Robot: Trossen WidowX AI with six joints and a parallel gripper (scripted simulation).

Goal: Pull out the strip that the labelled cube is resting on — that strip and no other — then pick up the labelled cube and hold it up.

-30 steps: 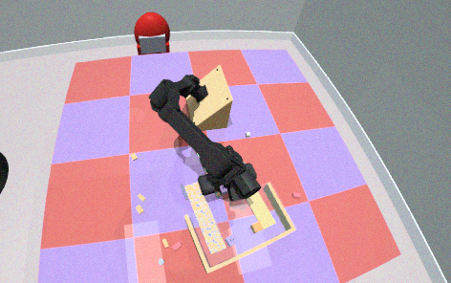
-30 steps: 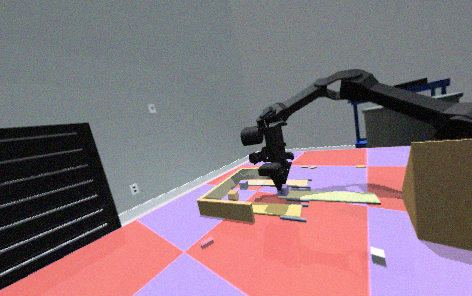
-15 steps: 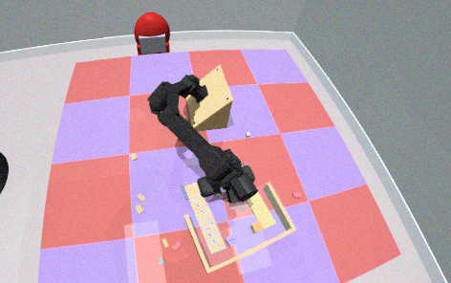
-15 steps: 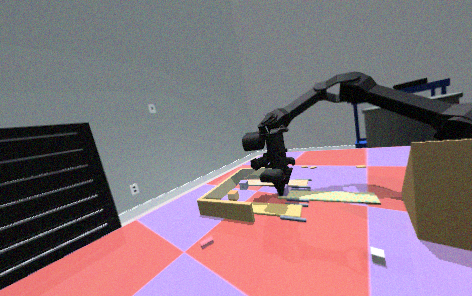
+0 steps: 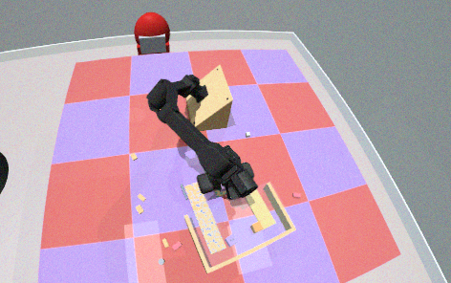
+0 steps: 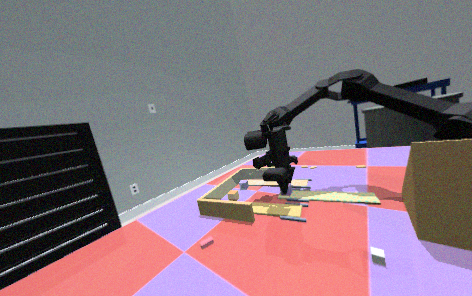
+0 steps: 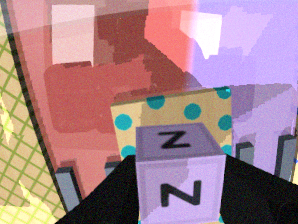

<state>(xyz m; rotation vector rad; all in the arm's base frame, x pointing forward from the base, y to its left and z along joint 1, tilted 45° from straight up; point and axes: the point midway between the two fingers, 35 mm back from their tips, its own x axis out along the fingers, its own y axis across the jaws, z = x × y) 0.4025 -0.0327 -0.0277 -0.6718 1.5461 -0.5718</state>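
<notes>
Right now my gripper tip is 100 mm past the teal-dotted strip, 20 mm to the left of it and 10 mm above it. Also, from my gripper tip: white cube (210 mm behind, 170 mm to the left, 10 mm below).
</notes>
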